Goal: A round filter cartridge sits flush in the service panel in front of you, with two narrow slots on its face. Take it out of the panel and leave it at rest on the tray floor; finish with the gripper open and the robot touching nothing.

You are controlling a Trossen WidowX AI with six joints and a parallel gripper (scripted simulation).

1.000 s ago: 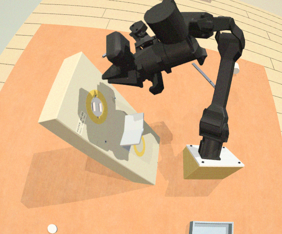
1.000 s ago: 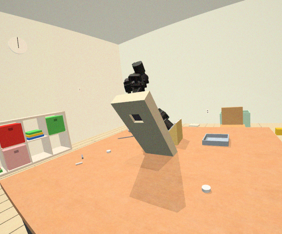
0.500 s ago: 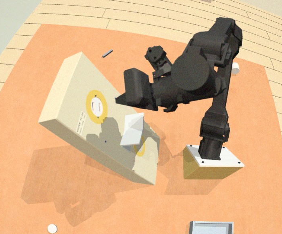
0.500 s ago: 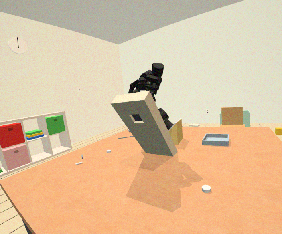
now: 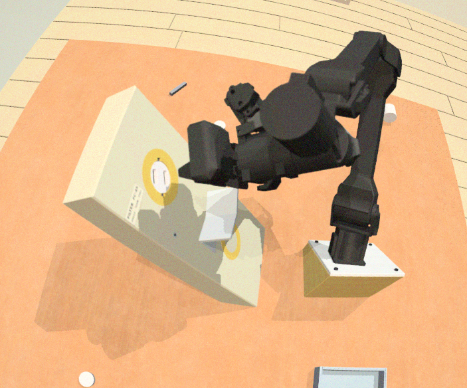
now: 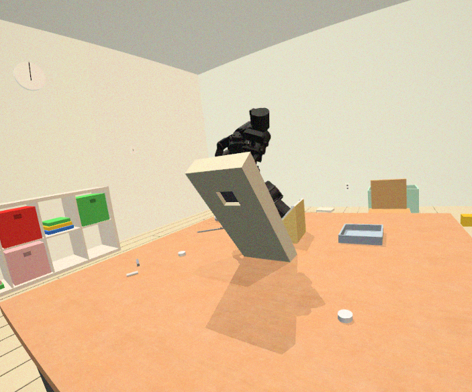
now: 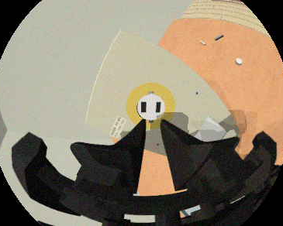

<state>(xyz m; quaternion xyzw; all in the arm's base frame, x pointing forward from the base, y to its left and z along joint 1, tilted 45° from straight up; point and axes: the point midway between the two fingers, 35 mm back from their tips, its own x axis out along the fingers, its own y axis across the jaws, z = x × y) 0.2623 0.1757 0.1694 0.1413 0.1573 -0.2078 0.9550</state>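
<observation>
My gripper tip is now 5 cm short of the round white filter cartridge and 3 cm above it. Round my gripper tip: grey bar: 11 cm ahead, 46 cm to the right, 30 cm below; then grey-blue tray: 37 cm behind, 28 cm to the left, 30 cm below.
</observation>
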